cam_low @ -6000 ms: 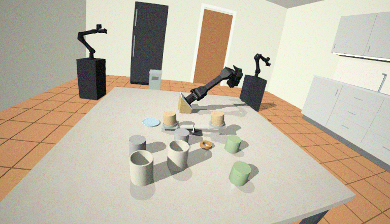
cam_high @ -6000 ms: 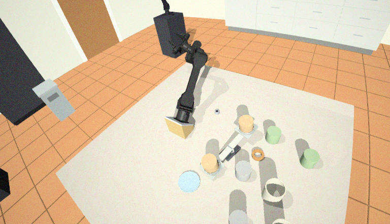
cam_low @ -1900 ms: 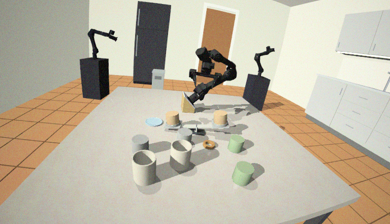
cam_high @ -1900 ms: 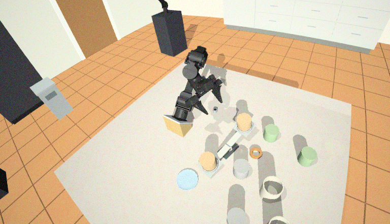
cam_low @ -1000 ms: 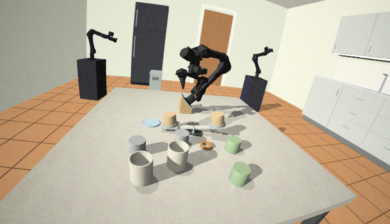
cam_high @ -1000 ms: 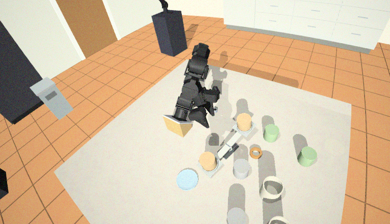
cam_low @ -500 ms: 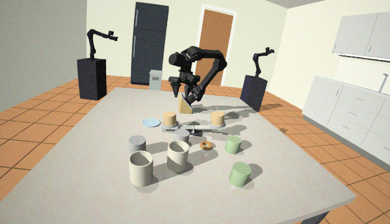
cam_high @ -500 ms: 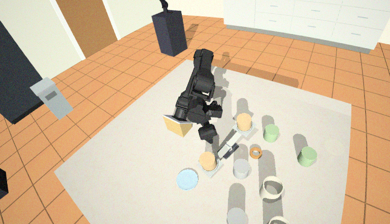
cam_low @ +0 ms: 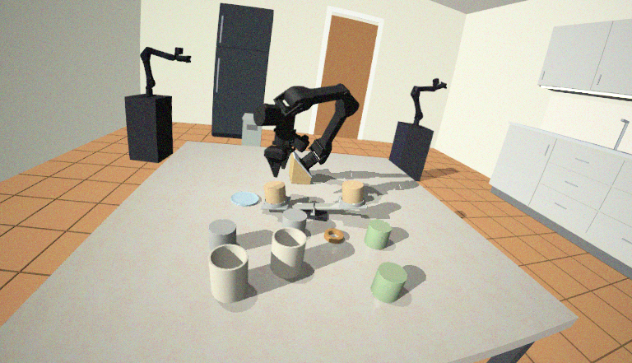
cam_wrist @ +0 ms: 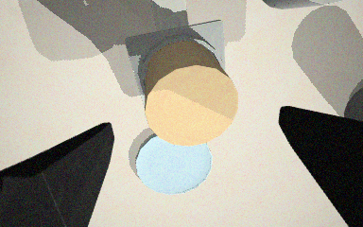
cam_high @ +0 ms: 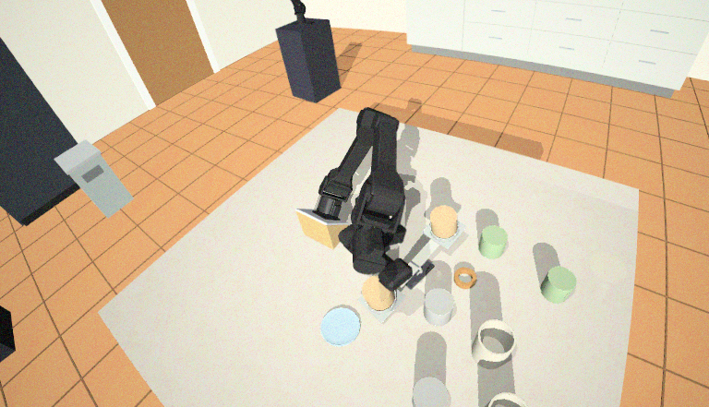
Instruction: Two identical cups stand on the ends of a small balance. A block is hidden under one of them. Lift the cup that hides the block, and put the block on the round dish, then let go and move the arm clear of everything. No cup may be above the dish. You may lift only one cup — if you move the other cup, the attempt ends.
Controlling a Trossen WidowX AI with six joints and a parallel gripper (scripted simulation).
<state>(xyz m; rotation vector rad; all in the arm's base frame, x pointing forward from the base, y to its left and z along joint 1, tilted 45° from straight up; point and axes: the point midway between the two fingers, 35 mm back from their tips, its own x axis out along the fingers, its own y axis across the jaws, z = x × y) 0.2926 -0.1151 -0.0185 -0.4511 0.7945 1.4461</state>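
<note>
Right now my gripper tip is 9 cm above the grey block. From my gripper tip the other things lie so: light blue round dish: 4 cm behind, 12 cm to the right, 13 cm below.
</note>
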